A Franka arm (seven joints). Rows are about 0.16 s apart.
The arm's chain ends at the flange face. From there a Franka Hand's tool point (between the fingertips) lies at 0.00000 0.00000 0.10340 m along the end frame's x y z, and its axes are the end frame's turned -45 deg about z.
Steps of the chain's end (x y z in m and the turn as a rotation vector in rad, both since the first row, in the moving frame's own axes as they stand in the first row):
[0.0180, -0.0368, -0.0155, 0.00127, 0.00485, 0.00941]
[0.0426, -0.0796, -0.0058, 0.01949, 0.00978, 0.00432]
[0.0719, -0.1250, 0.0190, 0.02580, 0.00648, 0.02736]
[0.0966, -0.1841, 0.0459, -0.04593, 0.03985, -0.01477]
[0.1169, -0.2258, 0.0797, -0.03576, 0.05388, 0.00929]
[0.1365, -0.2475, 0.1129, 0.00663, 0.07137, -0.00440]
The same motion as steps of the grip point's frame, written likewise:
[0.0392, -0.0130, -0.0155, -0.00253, 0.00433, 0.00941]
[0.0885, -0.0269, -0.0058, 0.00687, 0.02070, 0.00432]
[0.1416, -0.0389, 0.0190, 0.01366, 0.02283, 0.02736]
[0.1981, -0.0556, 0.0457, -0.06066, -0.00430, -0.01477]
[0.2436, -0.0704, 0.0795, -0.06339, 0.01281, 0.00929]
[0.2772, -0.0738, 0.1126, -0.04578, 0.05515, -0.00440]

